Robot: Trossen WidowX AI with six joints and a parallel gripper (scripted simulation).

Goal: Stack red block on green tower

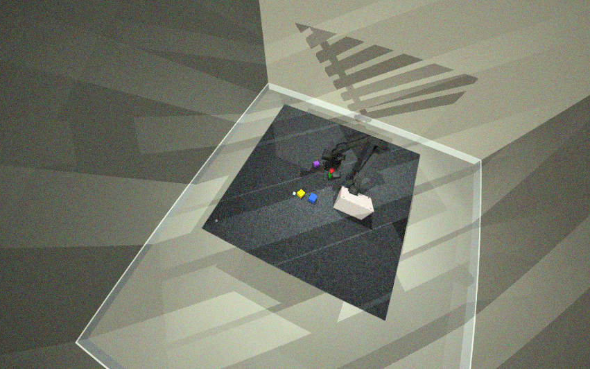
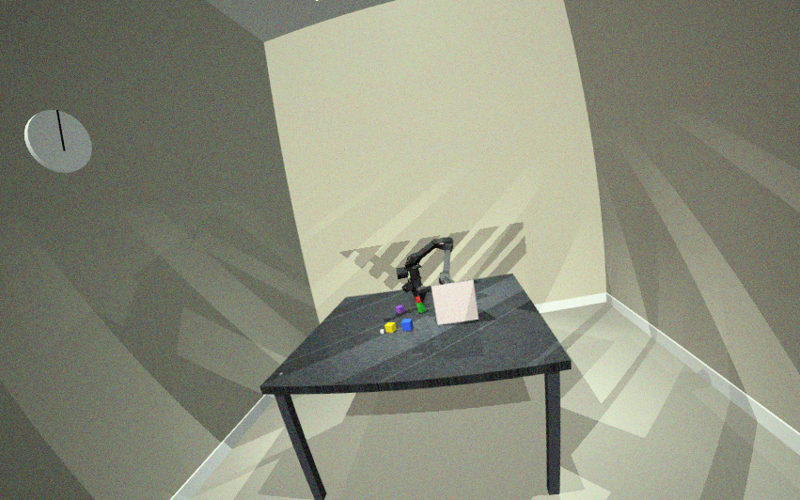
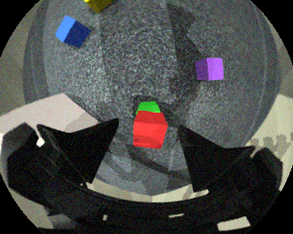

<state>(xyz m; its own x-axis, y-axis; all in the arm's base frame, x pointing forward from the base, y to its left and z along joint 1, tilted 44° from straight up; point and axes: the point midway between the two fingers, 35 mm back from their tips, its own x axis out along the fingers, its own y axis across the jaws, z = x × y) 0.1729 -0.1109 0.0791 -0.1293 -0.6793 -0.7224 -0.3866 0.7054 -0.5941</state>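
Right now my gripper tip is 10 mm below the red block. Also, from my gripper tip: blue block: 80 mm ahead, 230 mm to the left, 50 mm below; then purple block: 130 mm ahead, 60 mm to the right, 50 mm below; then yellow block: 170 mm ahead, 220 mm to the left, 50 mm below.
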